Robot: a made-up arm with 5 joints. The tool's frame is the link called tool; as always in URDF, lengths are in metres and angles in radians. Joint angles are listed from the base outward. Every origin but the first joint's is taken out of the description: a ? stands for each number. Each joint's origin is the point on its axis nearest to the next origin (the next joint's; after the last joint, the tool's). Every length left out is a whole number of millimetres.
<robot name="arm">
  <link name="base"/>
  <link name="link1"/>
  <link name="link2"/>
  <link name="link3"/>
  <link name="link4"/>
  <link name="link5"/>
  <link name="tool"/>
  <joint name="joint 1" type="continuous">
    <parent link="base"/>
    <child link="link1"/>
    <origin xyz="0.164 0.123 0.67" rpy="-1.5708 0 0"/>
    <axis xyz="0 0 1"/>
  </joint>
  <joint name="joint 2" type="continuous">
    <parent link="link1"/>
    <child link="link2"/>
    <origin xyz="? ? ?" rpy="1.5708 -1.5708 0"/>
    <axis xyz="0 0 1"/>
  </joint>
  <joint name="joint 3" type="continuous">
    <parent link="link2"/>
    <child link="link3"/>
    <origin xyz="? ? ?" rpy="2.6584 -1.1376 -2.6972"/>
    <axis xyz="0 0 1"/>
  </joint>
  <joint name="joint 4" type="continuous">
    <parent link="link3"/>
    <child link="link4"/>
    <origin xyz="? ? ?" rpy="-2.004 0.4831 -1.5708"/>
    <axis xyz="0 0 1"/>
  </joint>
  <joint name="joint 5" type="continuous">
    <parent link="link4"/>
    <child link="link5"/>
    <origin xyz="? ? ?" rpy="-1.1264 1.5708 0"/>
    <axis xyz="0 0 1"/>
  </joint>
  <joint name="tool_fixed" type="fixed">
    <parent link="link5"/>
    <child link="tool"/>
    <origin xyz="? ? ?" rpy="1.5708 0 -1.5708"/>
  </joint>
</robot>
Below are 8 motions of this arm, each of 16 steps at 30 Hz.
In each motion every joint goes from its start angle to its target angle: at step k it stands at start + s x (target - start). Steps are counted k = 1, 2, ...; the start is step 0. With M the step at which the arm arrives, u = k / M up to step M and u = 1 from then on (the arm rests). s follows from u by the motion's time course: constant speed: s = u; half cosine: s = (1 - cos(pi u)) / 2; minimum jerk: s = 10 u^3 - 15 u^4 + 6 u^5.
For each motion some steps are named. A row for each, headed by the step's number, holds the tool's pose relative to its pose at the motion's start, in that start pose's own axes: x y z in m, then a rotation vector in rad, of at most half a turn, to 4 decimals.
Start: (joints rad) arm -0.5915 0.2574 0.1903 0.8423 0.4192
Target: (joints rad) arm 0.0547 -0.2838 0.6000 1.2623 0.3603
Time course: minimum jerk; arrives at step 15
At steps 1, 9, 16:
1: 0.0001 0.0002 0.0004 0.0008 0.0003 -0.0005
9: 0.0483 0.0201 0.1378 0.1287 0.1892 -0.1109
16: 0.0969 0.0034 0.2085 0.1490 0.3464 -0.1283

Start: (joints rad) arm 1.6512 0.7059 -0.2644 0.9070 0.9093
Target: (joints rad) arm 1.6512 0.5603 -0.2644 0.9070 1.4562
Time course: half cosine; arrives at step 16
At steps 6, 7, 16:
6: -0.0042 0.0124 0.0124 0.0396 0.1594 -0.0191
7: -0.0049 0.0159 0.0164 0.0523 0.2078 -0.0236
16: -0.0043 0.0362 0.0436 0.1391 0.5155 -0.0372

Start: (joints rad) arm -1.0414 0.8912 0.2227 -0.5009 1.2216
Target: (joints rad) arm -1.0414 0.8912 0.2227 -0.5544 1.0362
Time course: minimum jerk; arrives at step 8
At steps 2, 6, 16:
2: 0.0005 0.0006 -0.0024 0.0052 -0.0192 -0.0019
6: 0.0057 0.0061 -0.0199 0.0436 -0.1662 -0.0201
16: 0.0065 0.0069 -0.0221 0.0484 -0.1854 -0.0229

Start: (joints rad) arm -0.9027 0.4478 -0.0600 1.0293 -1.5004
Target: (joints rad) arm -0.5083 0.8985 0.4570 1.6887 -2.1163
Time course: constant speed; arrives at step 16
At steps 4, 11, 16:
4: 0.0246 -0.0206 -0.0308 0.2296 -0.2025 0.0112
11: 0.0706 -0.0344 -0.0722 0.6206 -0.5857 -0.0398
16: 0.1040 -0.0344 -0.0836 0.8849 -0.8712 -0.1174

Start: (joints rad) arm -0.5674 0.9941 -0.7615 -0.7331 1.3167
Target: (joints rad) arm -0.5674 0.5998 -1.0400 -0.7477 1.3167
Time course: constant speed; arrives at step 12
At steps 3, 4, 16:
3: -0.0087 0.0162 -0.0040 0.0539 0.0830 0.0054
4: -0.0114 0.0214 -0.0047 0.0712 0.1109 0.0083
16: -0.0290 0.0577 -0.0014 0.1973 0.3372 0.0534

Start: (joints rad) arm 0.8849 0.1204 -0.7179 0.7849 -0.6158
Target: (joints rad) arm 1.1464 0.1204 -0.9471 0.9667 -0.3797
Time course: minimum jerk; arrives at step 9
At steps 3, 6, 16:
3: 0.0095 -0.0058 0.0095 0.1052 0.0991 0.0046
6: 0.0361 -0.0257 0.0275 0.4057 0.3501 0.0407
16: 0.0456 -0.0337 0.0308 0.5176 0.4316 0.0624

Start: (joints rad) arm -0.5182 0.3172 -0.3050 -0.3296 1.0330
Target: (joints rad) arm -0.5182 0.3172 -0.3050 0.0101 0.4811
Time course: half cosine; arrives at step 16
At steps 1, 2, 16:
1: 0.0005 -0.0004 0.0000 -0.0028 -0.0053 0.0017
2: 0.0019 -0.0016 -0.0001 -0.0110 -0.0210 0.0067
16: 0.0641 -0.0382 0.0118 -0.2363 -0.5465 0.2501

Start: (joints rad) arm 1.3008 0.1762 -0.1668 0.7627 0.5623
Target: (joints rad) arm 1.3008 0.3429 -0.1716 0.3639 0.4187
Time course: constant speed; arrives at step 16
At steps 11, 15, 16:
11: -0.0263 0.0017 -0.0210 0.0686 -0.0842 -0.1447
15: -0.0344 0.0028 -0.0276 0.0891 -0.1153 -0.1996
16: -0.0363 0.0031 -0.0292 0.0939 -0.1231 -0.2134

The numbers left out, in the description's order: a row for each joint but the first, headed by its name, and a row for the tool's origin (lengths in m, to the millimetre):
joint 2: -0.069 -0.093 0
joint 3: -0.034 0.138 0
joint 4: 0.067 0.099 0
joint 5: -0.106 -0.115 0
tool: 0.042 0.084 0

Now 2 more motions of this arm.
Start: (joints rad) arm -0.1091 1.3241 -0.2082 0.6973 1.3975
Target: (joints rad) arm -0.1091 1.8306 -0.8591 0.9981 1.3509
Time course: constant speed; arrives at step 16
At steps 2, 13, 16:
2: -0.0014 -0.0338 0.0236 -0.1197 0.0579 0.0663
13: 0.0410 -0.1456 0.1908 -0.7410 0.4196 0.4328
16: 0.0651 -0.1524 0.2366 -0.8939 0.5344 0.5343

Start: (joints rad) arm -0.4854 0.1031 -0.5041 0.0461 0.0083
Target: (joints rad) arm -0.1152 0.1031 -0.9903 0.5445 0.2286
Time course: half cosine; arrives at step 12
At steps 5, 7, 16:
5: 0.0612 -0.0417 0.0753 0.0831 0.3685 0.2649
7: 0.1165 -0.0659 0.1066 0.1653 0.6123 0.4567
16: 0.2006 -0.0886 0.1189 0.3186 0.9343 0.7416

